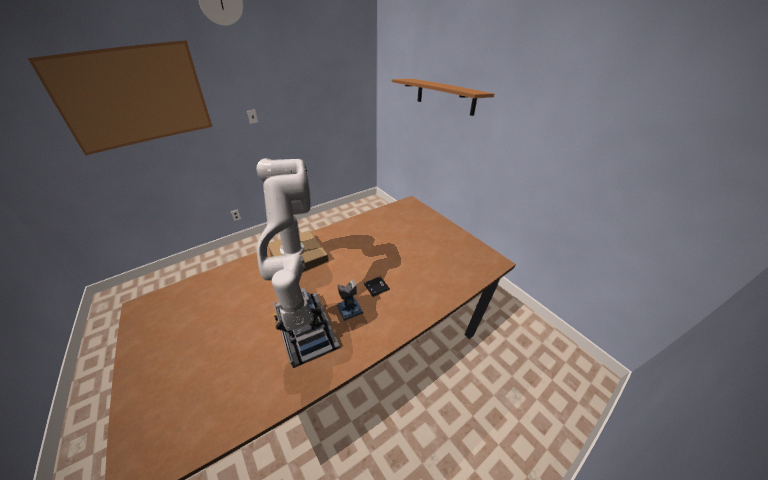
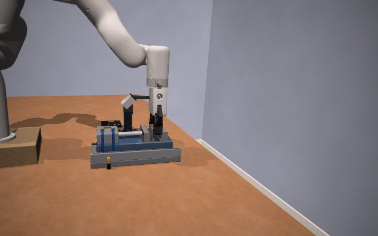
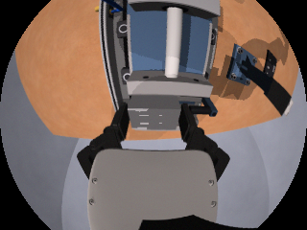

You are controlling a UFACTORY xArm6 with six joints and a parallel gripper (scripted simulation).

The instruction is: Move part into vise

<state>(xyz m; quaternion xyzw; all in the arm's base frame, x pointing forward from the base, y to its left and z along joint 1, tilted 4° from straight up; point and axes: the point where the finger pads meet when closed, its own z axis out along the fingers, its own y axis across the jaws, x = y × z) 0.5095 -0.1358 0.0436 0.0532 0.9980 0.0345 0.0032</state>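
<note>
My hand is 2 cm above the part. Also, from my hand: moving jaw (3 cm behind, 2 cm to the left, 3 cm below); then black work stop (1 cm ahead, 7 cm to the left, 2 cm below); then fixed jaw (3 cm ahead, 2 cm to the left, 3 cm below).
</note>
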